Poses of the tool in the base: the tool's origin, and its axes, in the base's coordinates. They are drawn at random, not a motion.
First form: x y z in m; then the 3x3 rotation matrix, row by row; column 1 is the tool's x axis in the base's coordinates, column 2 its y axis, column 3 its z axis. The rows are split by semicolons.
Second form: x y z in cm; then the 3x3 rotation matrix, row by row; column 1 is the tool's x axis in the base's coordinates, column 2 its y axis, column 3 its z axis. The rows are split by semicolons. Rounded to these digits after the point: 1 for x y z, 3 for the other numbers.
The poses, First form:
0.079, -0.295, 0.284; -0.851, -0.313, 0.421; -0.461, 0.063, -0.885; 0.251, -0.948, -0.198
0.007, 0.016, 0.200; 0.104, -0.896, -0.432; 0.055, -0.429, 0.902; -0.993, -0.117, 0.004
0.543, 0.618, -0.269; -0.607, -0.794, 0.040; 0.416, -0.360, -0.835; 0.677, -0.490, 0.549
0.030, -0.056, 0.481; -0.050, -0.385, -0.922; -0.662, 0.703, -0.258; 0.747, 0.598, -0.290
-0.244, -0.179, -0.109; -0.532, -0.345, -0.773; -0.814, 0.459, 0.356; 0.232, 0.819, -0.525
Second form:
7.9, -29.5, 28.4; -0.851, -0.313, 0.421; -0.461, 0.063, -0.885; 0.251, -0.948, -0.198
0.7, 1.6, 20.0; 0.104, -0.896, -0.432; 0.055, -0.429, 0.902; -0.993, -0.117, 0.004
54.3, 61.8, -26.9; -0.607, -0.794, 0.040; 0.416, -0.360, -0.835; 0.677, -0.490, 0.549
3.0, -5.6, 48.1; -0.050, -0.385, -0.922; -0.662, 0.703, -0.258; 0.747, 0.598, -0.290
-24.4, -17.9, -10.9; -0.532, -0.345, -0.773; -0.814, 0.459, 0.356; 0.232, 0.819, -0.525

